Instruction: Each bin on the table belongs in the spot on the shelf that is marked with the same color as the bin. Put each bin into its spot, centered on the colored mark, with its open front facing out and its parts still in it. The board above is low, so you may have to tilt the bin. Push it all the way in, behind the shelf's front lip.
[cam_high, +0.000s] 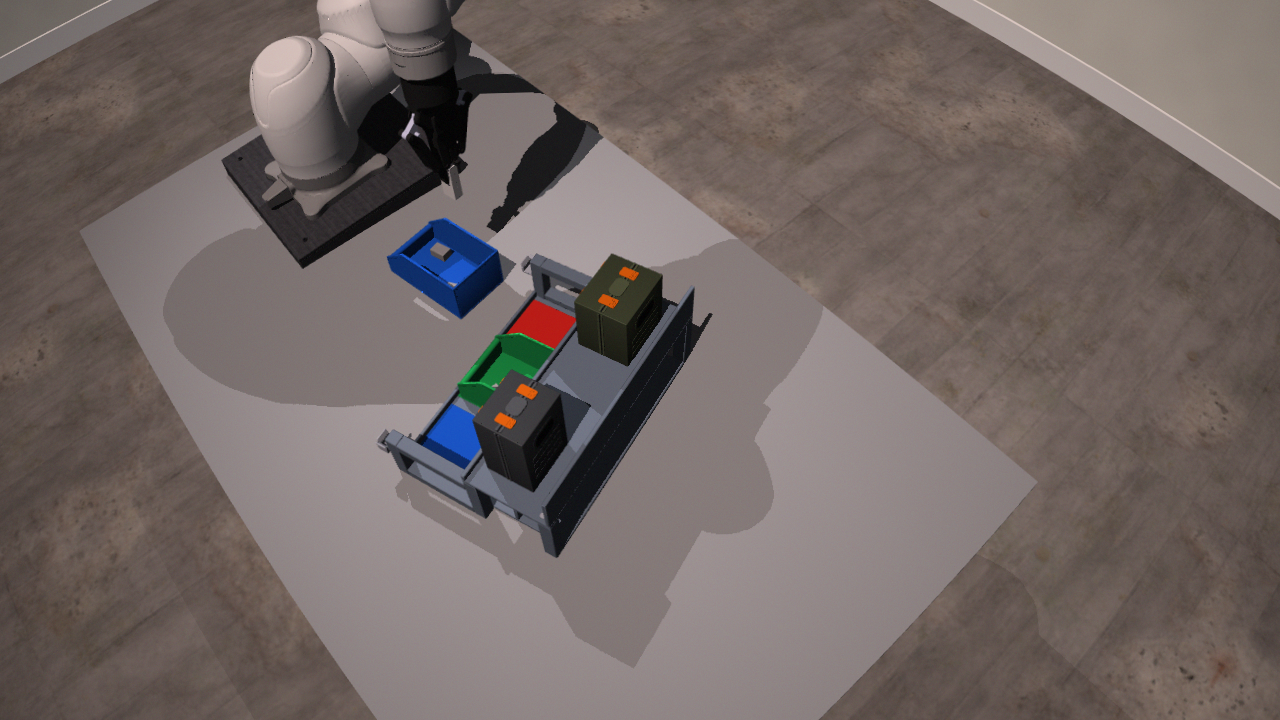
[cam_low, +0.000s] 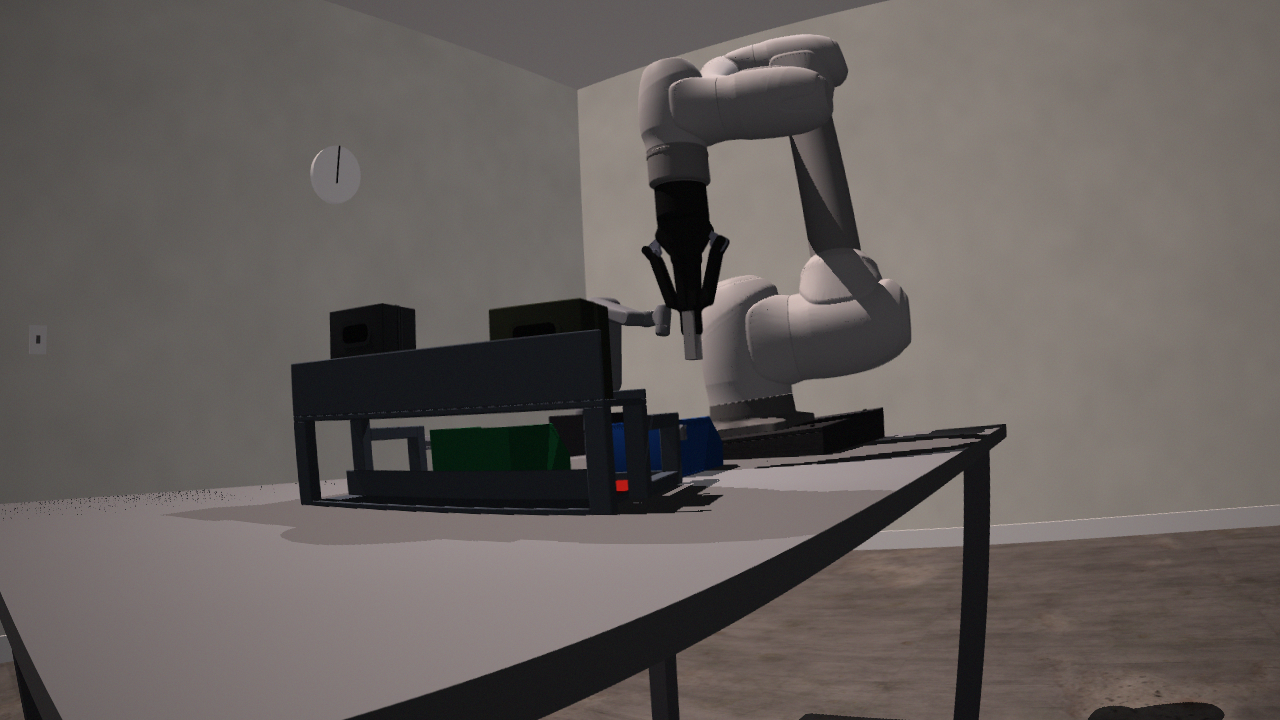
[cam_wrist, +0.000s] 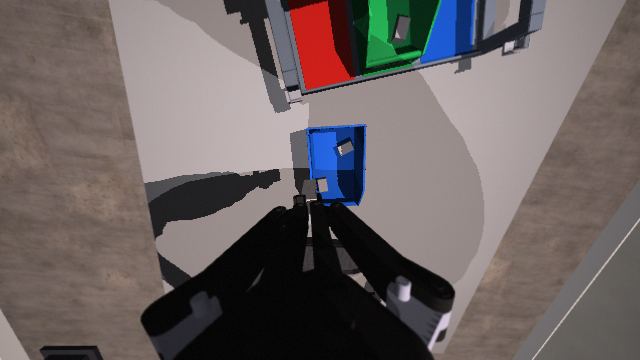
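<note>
Right now my hand is 50 mm to the left of the blue bin and 150 mm above it. From my hand the other things lie so: olive case (340 mm ahead, 20 mm to the left, 40 mm below); then black case (400 mm ahead, 200 mm to the right, 20 mm below); then green bin (280 mm ahead, 110 mm to the right, 140 mm below).
</note>
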